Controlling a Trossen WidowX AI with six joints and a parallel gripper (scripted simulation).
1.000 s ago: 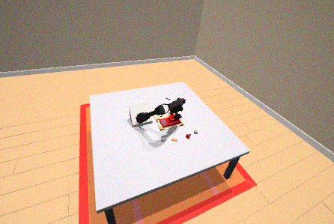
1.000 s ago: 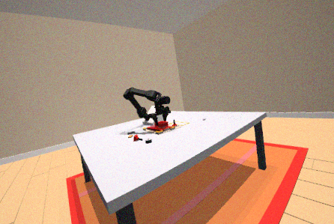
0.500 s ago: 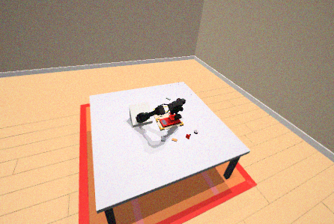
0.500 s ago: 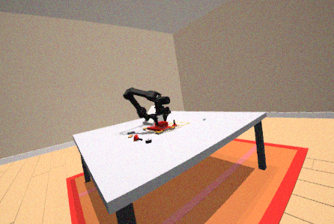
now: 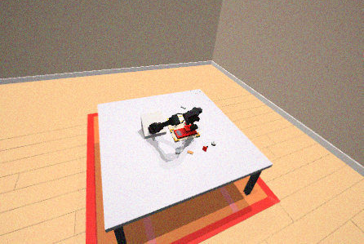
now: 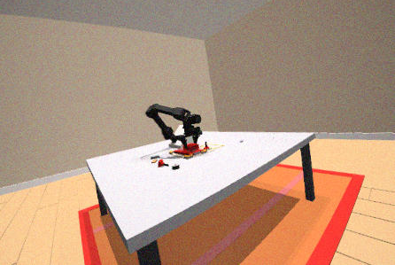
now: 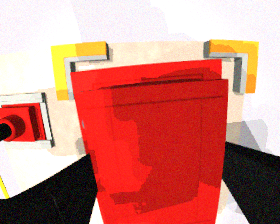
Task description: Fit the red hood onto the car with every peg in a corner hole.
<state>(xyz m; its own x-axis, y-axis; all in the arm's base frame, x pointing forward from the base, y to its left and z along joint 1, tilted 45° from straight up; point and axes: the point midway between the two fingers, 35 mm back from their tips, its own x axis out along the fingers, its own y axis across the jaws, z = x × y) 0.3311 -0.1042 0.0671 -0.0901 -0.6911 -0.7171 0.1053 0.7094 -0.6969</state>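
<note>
The red hood is 1 cm above my gripper tip. Also, from my gripper tip: grey engine block (2 cm below).
</note>
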